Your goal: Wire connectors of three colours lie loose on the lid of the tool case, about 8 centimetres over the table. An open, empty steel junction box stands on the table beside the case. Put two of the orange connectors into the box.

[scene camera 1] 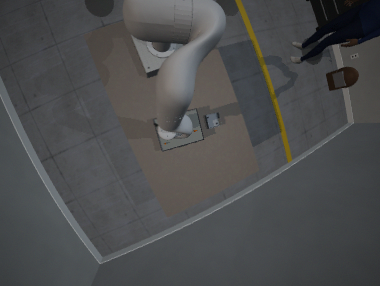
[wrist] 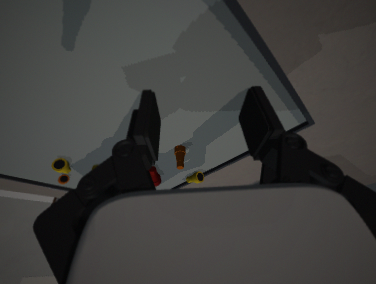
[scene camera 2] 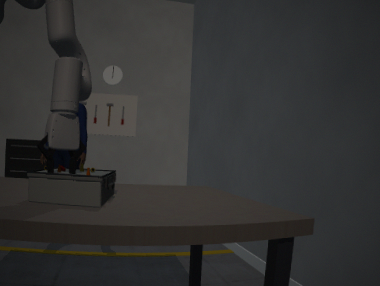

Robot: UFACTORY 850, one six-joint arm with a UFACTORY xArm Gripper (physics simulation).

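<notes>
The tool case stands on the table with connectors on its lid. My gripper is open over the lid, its fingers wide apart with nothing gripped. In the wrist view an orange connector lies on the lid, within the span between the fingers. Another orange connector is at the lower left beside a yellow one. In scene camera 1, one orange connector shows near the box side and another near the opposite side. The steel junction box stands beside the case; its contents are too small to tell.
A red connector lies by the left finger, partly hidden. One yellow connector is close to the orange one, another yellow connector is at the left. The arm covers part of the lid. A person stands beyond the yellow floor line.
</notes>
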